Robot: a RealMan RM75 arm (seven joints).
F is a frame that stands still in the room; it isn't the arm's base.
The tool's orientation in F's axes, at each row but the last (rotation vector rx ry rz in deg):
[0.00, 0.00, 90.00]
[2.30, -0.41, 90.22]
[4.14, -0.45, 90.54]
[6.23, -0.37, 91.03]
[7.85, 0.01, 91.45]
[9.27, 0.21, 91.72]
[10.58, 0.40, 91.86]
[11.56, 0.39, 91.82]
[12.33, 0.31, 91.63]
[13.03, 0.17, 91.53]
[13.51, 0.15, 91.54]
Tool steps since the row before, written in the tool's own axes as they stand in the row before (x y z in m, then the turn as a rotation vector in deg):
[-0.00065, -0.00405, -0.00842, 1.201, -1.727, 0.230]
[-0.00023, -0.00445, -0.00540, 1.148, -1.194, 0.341]
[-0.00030, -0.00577, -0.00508, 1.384, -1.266, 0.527]
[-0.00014, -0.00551, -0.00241, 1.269, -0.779, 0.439]
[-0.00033, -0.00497, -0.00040, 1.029, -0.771, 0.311]
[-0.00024, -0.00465, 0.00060, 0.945, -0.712, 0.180]
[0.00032, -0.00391, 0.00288, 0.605, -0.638, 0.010]
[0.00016, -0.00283, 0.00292, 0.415, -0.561, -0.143]
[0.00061, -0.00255, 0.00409, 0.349, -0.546, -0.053]
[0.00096, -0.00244, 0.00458, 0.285, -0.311, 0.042]
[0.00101, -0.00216, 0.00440, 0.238, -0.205, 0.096]
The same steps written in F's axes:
[0.00405, -0.00065, -0.00842, 1.727, 1.201, 0.230]
[0.00434, -0.00005, -0.00550, 1.197, 1.142, 0.350]
[0.00556, 0.00002, -0.00532, 1.274, 1.369, 0.545]
[0.00534, 0.00015, -0.00276, 0.784, 1.250, 0.480]
[0.00492, -0.00014, -0.00085, 0.771, 1.022, 0.333]
[0.00469, -0.00012, 0.00009, 0.701, 0.949, 0.201]
[0.00422, 0.00017, 0.00241, 0.616, 0.627, 0.003]
[0.00319, -0.00007, 0.00253, 0.525, 0.454, -0.161]
[0.00309, 0.00018, 0.00375, 0.524, 0.376, -0.080]
[0.00307, 0.00042, 0.00427, 0.307, 0.289, 0.038]
[0.00278, 0.00046, 0.00413, 0.212, 0.230, 0.099]

